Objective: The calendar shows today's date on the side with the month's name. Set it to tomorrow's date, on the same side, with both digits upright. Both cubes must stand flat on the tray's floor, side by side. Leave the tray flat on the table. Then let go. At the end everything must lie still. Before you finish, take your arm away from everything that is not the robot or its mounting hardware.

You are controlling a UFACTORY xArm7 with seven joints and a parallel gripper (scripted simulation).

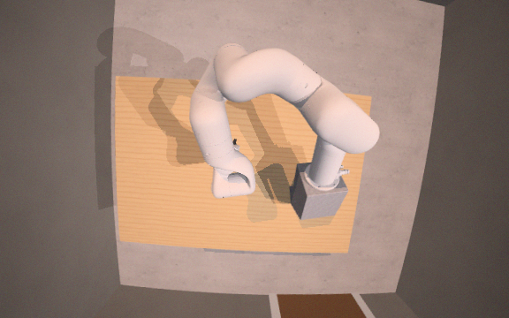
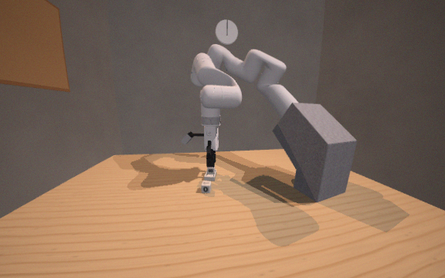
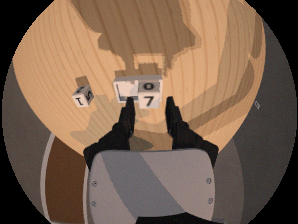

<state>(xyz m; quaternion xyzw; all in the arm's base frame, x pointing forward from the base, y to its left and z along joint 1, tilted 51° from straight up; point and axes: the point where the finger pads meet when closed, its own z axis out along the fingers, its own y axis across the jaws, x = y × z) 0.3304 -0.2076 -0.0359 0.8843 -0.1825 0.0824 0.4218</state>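
Now: the white calendar tray 1 cm ahead of my hand, 2 cm to the left of it and 6 cm below it.
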